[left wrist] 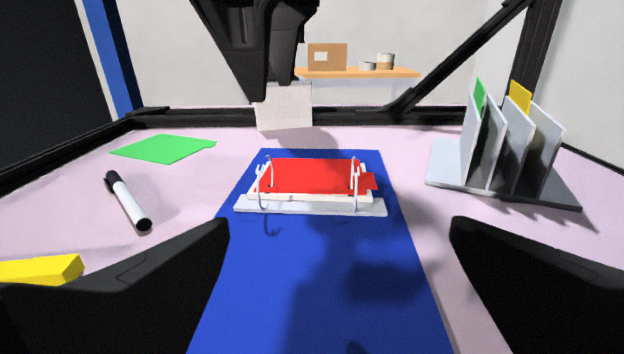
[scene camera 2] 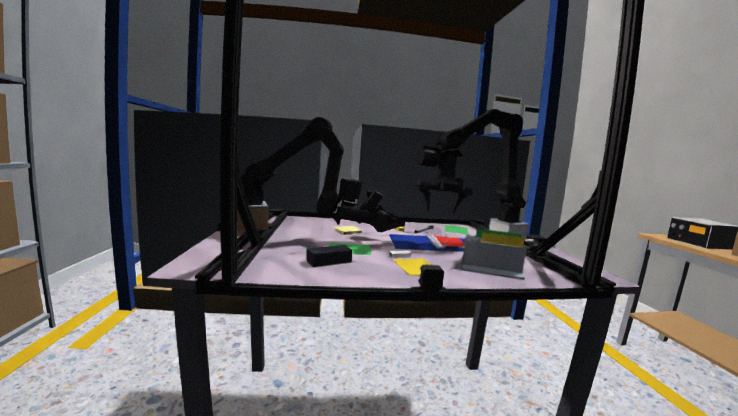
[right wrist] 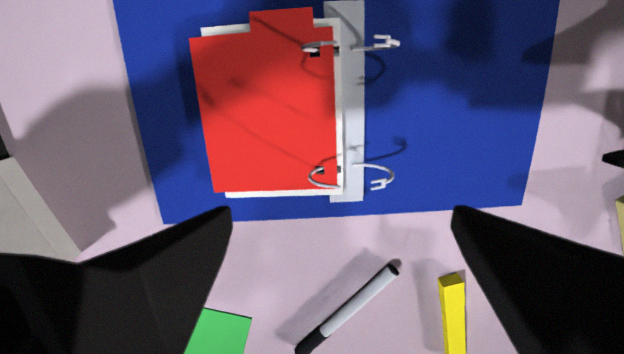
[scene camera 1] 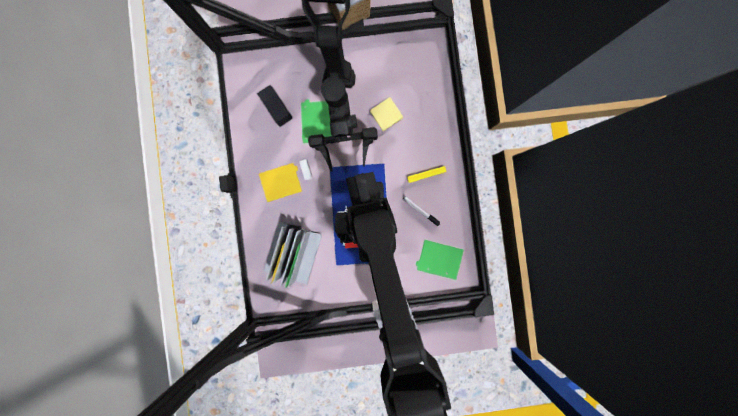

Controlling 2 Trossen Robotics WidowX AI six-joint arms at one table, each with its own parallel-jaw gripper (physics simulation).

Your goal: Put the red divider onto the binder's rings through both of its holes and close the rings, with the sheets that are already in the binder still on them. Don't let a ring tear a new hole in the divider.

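Pixels of known places: left gripper, fingertip midpoint: [left wrist: 339,227] [scene camera 2: 401,220] [scene camera 1: 347,169]; right gripper, fingertip midpoint: [left wrist: 273,92] [scene camera 2: 440,212] [right wrist: 342,217]; left arm's base at its link origin: [scene camera 2: 251,203]; right arm's base at its link origin: [scene camera 2: 509,221].
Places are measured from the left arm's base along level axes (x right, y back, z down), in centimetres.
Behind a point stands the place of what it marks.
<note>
The blue binder [scene camera 1: 356,173] {z 9.6, x 21.7, y -46.2 cm} [scene camera 2: 405,241] {z 9.6, x 22.8, y -48.0 cm} [left wrist: 250,280] {z 9.6, x 20.0, y -50.9 cm} [right wrist: 450,125] {z 9.6, x 22.1, y -51.4 cm} lies open. The red divider [scene camera 1: 351,245] {z 8.9, x 33.5, y -65.3 cm} [scene camera 2: 449,241] {z 8.7, x 29.4, y -61.9 cm} [left wrist: 312,175] {z 8.7, x 28.5, y -62.5 cm} [right wrist: 270,110] {z 8.7, x 29.0, y -62.7 cm} lies flat on the white sheets [right wrist: 215,31] {z 9.0, x 35.1, y -63.4 cm}, tab sideways. Both rings stand open; the near ring [right wrist: 391,172] {z 6.9, x 21.9, y -57.2 cm} shows a gap between its halves. The divider-side halves appear to pass through the divider's two holes. My left gripper [scene camera 1: 347,166] {z 2.1, x 23.6, y -45.2 cm} [left wrist: 339,227] {z 2.1, x 23.6, y -45.2 cm} is open and empty, low at the binder's upper end in scene camera 1. My right gripper [scene camera 2: 441,209] {z -0.7, x 24.5, y -60.6 cm} [right wrist: 342,217] {z -0.7, x 24.5, y -60.6 cm} is open and empty above the binder; its arm hides part of the rings in scene camera 1.
A marker [scene camera 1: 421,210] {z 8.7, x 9.4, y -65.9 cm} [right wrist: 357,302] {z 8.8, x 10.7, y -64.1 cm}, a yellow bar [scene camera 1: 426,174] {z 8.6, x 2.8, y -56.8 cm} [right wrist: 452,312] {z 8.6, x 5.0, y -56.6 cm} and a green divider [scene camera 1: 440,259] {z 9.7, x 11.1, y -82.2 cm} lie right of the binder in scene camera 1. A grey file sorter [scene camera 1: 310,258] {z 9.3, x 46.6, y -62.9 cm} [left wrist: 440,165] {z 9.3, x 44.4, y -60.6 cm}, a yellow divider [scene camera 1: 279,182] {z 9.8, x 44.3, y -37.5 cm} and a white eraser-like block [scene camera 1: 305,169] {z 8.7, x 35.1, y -37.9 cm} are to its left.
</note>
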